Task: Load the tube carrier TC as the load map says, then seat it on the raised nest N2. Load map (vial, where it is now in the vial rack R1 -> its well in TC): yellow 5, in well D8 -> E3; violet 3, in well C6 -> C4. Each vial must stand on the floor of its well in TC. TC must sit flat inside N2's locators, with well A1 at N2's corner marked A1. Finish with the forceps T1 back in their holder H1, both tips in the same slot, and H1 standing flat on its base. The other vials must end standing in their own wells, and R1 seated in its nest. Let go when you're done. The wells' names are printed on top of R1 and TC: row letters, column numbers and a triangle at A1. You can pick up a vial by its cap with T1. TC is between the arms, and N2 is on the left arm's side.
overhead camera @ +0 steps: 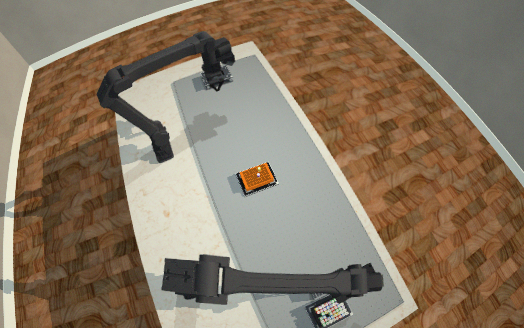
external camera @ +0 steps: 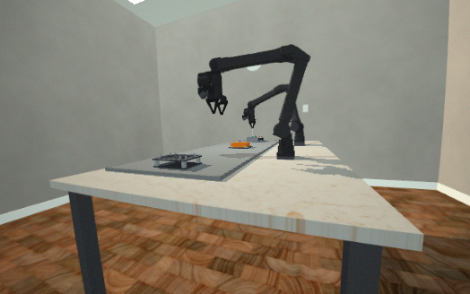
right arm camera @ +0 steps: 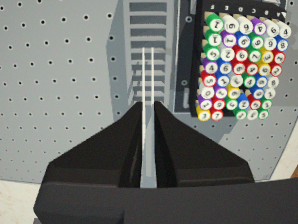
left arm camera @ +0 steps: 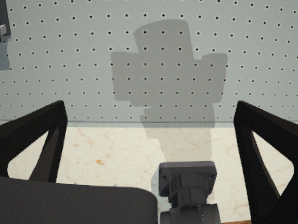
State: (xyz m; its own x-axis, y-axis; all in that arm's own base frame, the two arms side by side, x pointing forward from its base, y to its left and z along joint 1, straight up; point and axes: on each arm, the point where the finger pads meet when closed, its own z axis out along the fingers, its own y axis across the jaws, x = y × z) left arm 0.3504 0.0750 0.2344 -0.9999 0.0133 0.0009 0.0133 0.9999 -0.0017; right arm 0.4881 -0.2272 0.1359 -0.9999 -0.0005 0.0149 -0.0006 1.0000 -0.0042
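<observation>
Right now the slotted grey holder is 140 mm below my right hand.
</observation>
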